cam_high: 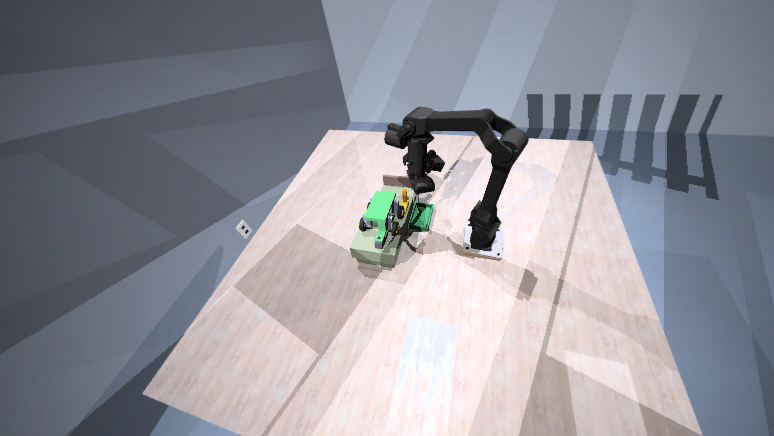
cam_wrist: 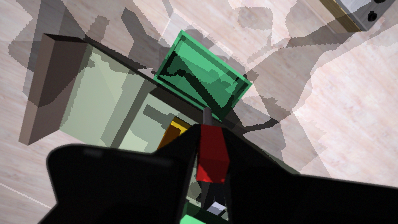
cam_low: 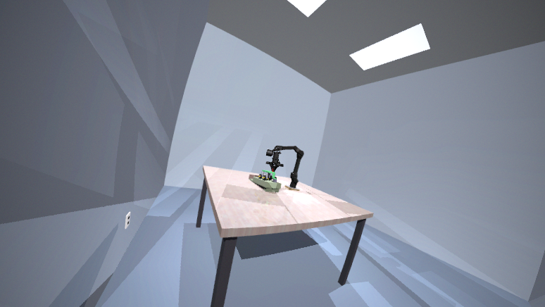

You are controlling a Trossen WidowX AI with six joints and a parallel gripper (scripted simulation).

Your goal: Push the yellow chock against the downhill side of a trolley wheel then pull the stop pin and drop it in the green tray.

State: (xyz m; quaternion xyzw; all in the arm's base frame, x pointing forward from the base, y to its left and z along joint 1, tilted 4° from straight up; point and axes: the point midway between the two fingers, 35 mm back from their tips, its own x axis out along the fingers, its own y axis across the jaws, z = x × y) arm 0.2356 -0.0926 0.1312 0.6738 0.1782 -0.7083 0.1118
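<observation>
Now: gripper tip right at the red-headed stop pin. Round my gripper tip: yellow chock (50 mm ahead, 10 mm to the left, 50 mm below); trolley (110 mm ahead, 100 mm to the left, 30 mm below); green tray (10 mm behind, 140 mm below).
</observation>
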